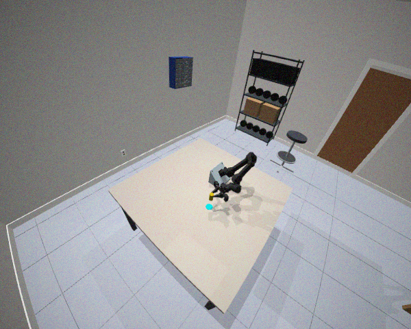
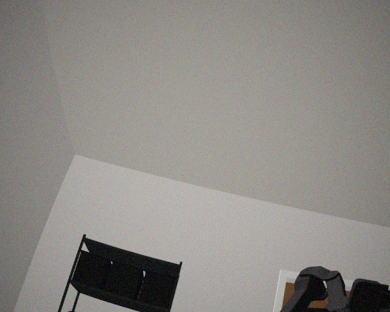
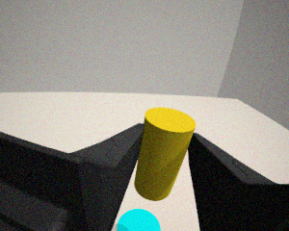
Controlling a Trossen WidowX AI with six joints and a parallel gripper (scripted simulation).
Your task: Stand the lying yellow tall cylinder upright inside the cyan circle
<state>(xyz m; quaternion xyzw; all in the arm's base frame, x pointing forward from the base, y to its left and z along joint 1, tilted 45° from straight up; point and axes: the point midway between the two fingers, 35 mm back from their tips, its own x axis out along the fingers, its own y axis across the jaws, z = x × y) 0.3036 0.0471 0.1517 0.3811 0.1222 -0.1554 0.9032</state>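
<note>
My gripper tip is 16 cm above the cyan circle. Round my gripper tip: yellow tall cylinder (2 cm below).
</note>
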